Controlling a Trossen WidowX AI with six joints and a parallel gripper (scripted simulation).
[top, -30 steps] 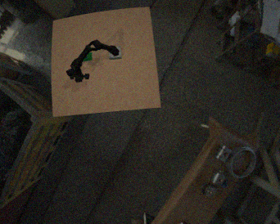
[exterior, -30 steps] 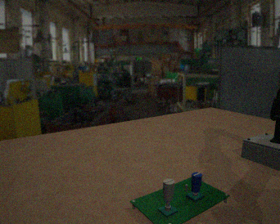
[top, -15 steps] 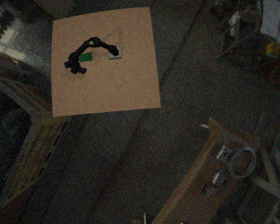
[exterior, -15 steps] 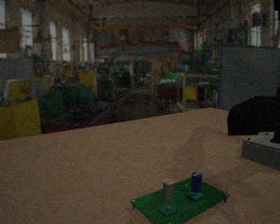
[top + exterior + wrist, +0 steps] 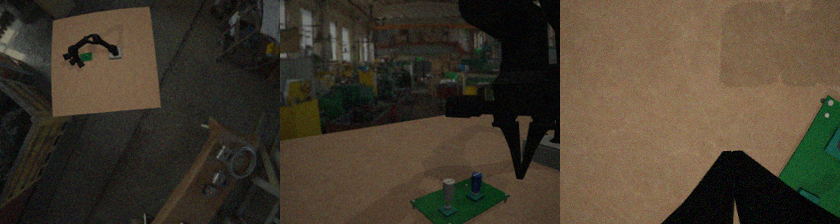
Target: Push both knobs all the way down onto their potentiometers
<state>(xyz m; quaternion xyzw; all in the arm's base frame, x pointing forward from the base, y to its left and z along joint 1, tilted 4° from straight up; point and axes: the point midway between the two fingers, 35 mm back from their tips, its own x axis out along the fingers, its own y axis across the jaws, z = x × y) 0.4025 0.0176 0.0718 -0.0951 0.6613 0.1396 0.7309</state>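
Now: gripper tip 10 cm to the left of the blue knob, 6 cm past it and 6 cm above it. Also, from my gripper tip: grey knob: 11 cm to the right, 5 cm below, 1 cm ahead.
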